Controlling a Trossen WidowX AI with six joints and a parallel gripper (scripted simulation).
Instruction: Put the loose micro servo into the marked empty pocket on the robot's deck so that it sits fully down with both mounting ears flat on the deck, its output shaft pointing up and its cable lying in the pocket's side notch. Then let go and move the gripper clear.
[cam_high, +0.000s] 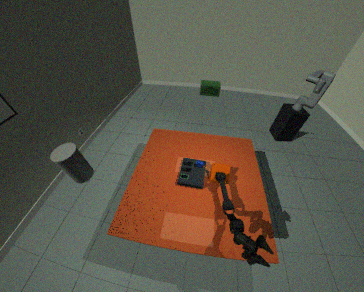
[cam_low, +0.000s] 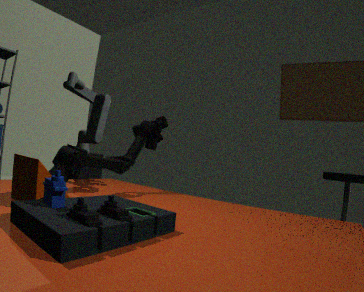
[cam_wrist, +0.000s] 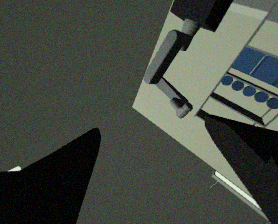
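The dark deck is 36 cm ahead of my gripper tip, 72 cm to the right of it and 31 cm below it.
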